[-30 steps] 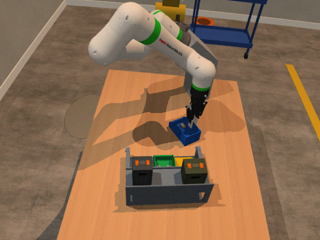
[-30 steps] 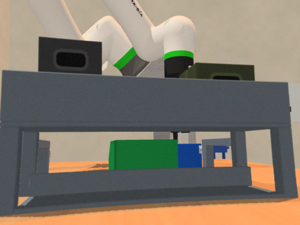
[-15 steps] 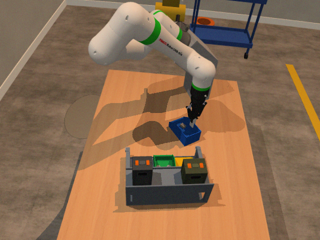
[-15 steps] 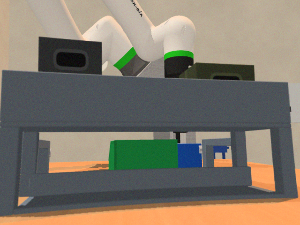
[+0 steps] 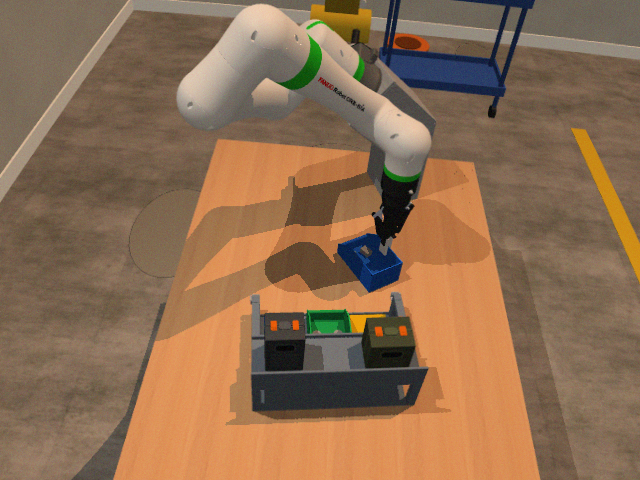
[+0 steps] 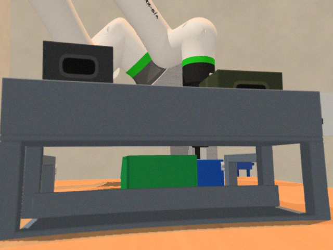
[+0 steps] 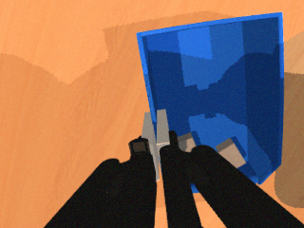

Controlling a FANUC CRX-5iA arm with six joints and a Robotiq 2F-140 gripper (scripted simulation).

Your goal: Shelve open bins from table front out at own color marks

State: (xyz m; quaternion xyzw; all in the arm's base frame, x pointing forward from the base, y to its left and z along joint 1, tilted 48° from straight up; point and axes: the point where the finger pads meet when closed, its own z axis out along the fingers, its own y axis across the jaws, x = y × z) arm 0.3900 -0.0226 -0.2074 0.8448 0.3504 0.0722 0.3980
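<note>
Right now the blue bin is 3 cm ahead of my hand, 4 cm to the right of it and 4 cm below it. From my hand the other things lie so: black box 43 cm ahead, 23 cm to the right, 9 cm above; then olive box 39 cm ahead, 7 cm above; then green bin 31 cm ahead, 13 cm to the right, 3 cm below.
</note>
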